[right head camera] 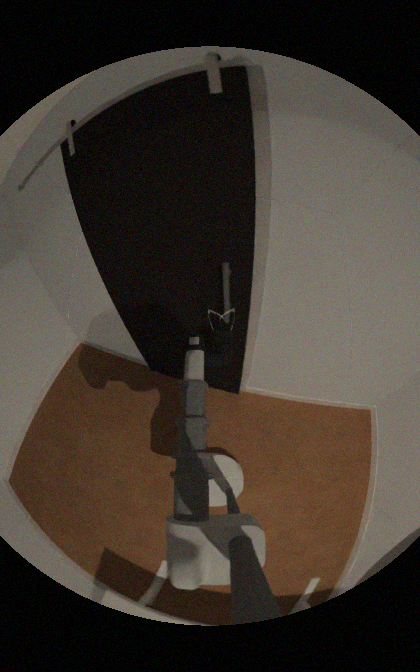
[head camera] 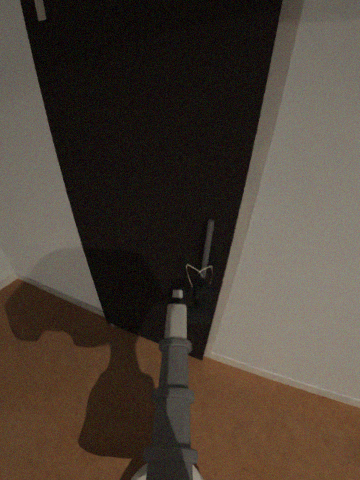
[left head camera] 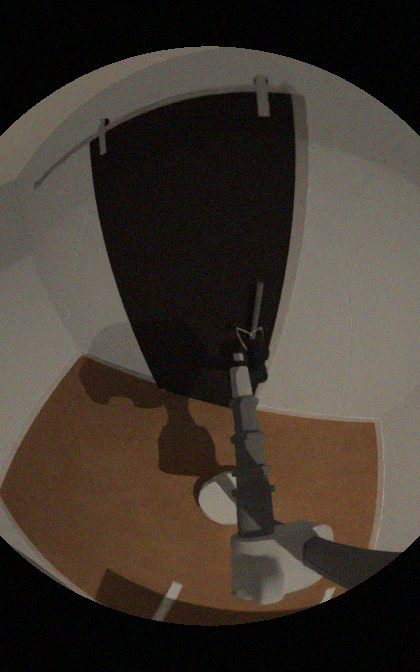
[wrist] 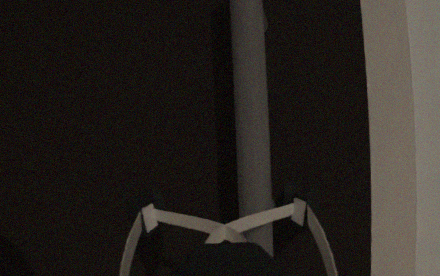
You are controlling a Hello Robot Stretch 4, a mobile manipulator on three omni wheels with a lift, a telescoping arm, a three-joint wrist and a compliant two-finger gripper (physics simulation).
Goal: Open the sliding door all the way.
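Places are measured from the robot's base along level axes (x back, y left, z down), in metres.
Pixels of known places: gripper, between the fingertips: (right head camera: 220, 303) (head camera: 198, 259) (left head camera: 246, 321) (wrist: 222, 199); robot's base, origin of its link: (right head camera: 215, 478) (left head camera: 227, 496).
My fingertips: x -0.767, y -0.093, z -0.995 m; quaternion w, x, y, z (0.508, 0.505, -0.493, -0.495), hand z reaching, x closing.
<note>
Ahead of a thing's pixels: the offset from my fingertips to its top centre. "spot": to the spot under its first point. Level surfaces: height alone.
The black sliding door (head camera: 150, 150) (left head camera: 195, 225) (right head camera: 165, 210) (wrist: 125, 100) stands upright, its right edge along a pale frame strip, with no gap showing between them. A grey vertical bar handle {spot: dx +0.059, dy -0.023, dz -0.136 m} (head camera: 208, 242) (left head camera: 257, 305) (right head camera: 226, 287) (wrist: 252, 110) is near the door's right edge. My gripper (head camera: 200, 267) (left head camera: 250, 329) (right head camera: 221, 311) (wrist: 222, 199) is open at the handle's lower end. In the wrist view the bar runs between the two fingertips, right of their middle, with a space on each side. How deep it sits between the fingers is hard to tell.
A pale frame strip (head camera: 265, 125) (wrist: 392, 140) and white wall (head camera: 315, 225) (left head camera: 350, 280) lie right of the door. A rail {spot: dx -0.373, dy +1.012, dz -1.041 m} (left head camera: 62, 160) (right head camera: 37, 167) runs past the door's top left, with hangers {spot: dx -0.002, dy -0.039, dz -0.968 m} (left head camera: 263, 100) (right head camera: 214, 75) on the door. The arm (head camera: 175, 370) reaches over the brown floor {dz +1.023 m} (head camera: 260, 425).
</note>
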